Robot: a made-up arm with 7 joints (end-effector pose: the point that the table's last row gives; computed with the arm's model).
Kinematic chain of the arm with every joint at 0, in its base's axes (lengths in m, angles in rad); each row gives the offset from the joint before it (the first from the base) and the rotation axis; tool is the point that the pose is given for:
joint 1: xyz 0 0 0.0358 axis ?
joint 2: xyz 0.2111 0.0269 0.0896 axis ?
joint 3: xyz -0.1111 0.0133 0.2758 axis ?
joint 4: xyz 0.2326 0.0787 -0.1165 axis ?
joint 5: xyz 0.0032 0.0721 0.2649 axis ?
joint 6: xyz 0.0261 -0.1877 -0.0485 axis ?
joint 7: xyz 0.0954 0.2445 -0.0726 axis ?
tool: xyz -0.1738 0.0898 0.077
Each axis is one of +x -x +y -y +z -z.
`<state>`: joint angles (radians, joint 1 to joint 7).
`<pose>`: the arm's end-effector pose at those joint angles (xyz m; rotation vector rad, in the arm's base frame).
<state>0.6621 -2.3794 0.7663 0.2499 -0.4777 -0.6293 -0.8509</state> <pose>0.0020 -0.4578 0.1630 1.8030 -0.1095 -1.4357</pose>
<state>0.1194 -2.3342 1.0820 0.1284 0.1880 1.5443 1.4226</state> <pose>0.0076 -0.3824 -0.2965 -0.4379 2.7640 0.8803</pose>
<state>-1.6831 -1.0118 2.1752 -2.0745 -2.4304 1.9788 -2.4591</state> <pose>0.1828 0.2567 0.6142 1.4067 -0.8396 -1.7178</pose>
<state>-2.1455 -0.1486 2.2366 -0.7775 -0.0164 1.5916 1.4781</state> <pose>0.0972 -0.1046 0.4128 -1.8719 1.2931 0.2462</pose>
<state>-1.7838 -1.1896 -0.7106 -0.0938 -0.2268 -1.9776 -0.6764</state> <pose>-0.0048 0.0266 -0.0582 -0.3823 -0.7855 2.0066</pose>
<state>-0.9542 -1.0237 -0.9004 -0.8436 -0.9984 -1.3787 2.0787</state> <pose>0.1775 0.1015 0.2298 -0.6812 -1.4149 -1.3340</pose>
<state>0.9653 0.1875 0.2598 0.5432 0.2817 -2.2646 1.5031</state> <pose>0.3195 -0.3108 0.5365 -1.6489 1.8436 0.0034</pose>
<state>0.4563 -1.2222 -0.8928 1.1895 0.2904 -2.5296 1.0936</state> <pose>0.3844 -0.0950 0.1183 -1.1562 -0.4521 0.7573</pose>
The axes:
joint 1: -z
joint 2: -x
joint 3: -y
joint 4: +z
joint 5: -y
joint 6: +x
joint 7: +z

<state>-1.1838 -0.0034 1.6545 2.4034 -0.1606 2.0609 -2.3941</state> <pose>-0.5828 0.0009 0.5300 -0.6670 -0.4633 -0.0408</pose>
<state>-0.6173 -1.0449 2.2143 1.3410 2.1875 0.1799 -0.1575</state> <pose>0.0571 -0.0582 0.3653 -0.1583 2.1847 -0.5135</pose>
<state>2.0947 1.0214 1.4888 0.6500 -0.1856 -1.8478 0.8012</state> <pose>0.2723 -0.3665 0.4799 2.0461 -2.0311 -0.1515</pose>
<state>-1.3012 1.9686 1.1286 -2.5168 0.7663 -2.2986 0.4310</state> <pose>-0.0848 0.1869 -0.1914 -0.3944 -0.4046 -1.2752</pose>
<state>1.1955 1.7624 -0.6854 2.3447 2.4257 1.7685 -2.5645</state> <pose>0.3276 -0.6256 0.1716 1.8723 1.7849 -0.9041</pose>
